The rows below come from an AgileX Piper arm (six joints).
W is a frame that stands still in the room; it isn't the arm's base.
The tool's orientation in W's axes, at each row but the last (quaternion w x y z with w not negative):
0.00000, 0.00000, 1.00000, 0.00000
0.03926, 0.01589, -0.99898, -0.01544
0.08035, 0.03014, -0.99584, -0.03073
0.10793, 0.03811, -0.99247, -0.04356
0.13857, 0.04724, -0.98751, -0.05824
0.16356, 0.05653, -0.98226, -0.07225
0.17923, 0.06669, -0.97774, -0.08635
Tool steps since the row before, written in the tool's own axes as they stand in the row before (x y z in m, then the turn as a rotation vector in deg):
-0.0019, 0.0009, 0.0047, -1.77, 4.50, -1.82
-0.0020, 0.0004, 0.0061, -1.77, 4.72, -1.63
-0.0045, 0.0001, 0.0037, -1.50, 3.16, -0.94
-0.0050, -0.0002, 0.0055, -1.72, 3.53, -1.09
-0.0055, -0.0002, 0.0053, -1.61, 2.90, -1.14
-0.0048, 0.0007, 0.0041, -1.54, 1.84, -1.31
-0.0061, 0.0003, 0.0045, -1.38, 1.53, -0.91
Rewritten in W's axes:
0.0019, 0.0009, -0.0047, 1.77, 4.50, 1.82
0.0015, 0.0006, -0.0062, 1.75, 4.73, 1.64
0.0038, 0.0006, -0.0044, 1.46, 3.19, 0.90
0.0037, 0.0007, -0.0064, 1.68, 3.57, 1.03
0.0038, 0.0009, -0.0066, 1.64, 2.93, 1.03
0.0031, 0.0018, -0.0052, 1.72, 1.85, 1.04
0.0040, 0.0019, -0.0062, 1.46, 1.58, 0.67

